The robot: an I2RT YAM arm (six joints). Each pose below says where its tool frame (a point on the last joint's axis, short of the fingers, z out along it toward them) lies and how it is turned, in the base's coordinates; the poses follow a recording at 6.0 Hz.
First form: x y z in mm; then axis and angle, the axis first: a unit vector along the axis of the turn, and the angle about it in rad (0 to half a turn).
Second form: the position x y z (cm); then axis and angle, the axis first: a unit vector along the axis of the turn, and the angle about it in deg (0 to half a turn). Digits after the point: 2 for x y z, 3 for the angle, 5 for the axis.
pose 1, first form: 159.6, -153.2, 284.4, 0.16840, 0.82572, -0.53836, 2.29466
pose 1, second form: 15.96, -15.32, 28.44, 0.16840, 0.82572, -0.53836, 131.474
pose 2, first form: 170.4, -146.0, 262.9, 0.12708, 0.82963, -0.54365, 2.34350
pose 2, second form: 17.04, -14.60, 26.29, 0.12708, 0.82963, -0.54365, 134.273
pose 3, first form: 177.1, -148.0, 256.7, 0.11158, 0.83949, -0.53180, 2.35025
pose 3, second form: 17.71, -14.80, 25.67, 0.11158, 0.83949, -0.53180, 134.659
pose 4, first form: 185.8, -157.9, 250.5, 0.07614, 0.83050, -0.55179, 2.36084
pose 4, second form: 18.58, -15.79, 25.05, 0.07614, 0.83050, -0.55179, 135.266
